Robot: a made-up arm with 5 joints.
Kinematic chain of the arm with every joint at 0, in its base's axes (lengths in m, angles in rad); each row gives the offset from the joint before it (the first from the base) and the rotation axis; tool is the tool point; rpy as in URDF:
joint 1: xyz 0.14 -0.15 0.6 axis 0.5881 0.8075 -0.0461
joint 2: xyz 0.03 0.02 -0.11 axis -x
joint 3: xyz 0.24 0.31 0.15 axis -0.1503 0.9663 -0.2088
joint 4: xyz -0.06 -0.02 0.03 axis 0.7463 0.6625 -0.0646
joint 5: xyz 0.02 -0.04 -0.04 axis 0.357 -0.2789 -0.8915
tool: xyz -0.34 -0.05 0 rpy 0.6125 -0.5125 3.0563
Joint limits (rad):
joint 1: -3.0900..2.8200
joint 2: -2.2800..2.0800
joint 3: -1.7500..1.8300
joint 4: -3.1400..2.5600
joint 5: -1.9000..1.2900
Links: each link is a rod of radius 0.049 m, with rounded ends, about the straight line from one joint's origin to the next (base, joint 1, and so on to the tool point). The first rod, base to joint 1, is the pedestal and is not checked.
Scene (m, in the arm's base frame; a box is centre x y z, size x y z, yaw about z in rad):
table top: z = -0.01
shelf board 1: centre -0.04 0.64 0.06 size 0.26 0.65 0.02 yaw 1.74
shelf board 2: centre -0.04 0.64 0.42 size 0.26 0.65 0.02 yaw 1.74
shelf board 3: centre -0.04 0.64 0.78 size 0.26 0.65 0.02 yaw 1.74
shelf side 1: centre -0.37 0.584 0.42 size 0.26 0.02 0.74 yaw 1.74
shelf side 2: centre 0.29 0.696 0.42 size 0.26 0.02 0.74 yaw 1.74
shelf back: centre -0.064 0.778 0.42 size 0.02 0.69 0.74 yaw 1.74
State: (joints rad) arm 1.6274 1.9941 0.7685 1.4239 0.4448
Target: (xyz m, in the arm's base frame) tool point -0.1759 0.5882 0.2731
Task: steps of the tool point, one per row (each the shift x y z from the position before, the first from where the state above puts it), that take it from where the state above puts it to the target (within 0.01 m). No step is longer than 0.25 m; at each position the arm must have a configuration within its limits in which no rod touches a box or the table.
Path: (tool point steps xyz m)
1: 0.0257 -0.0916 0.0077
2: 0.0112 -0.1247 -0.0077
3: -0.0696 0.0211 -0.1668
4: -0.0320 -0.0480 -0.1938
5: -0.0145 0.1164 -0.0036
6: -0.0081 0.0813 -0.0006
7: -0.0178 0.0391 0.0042

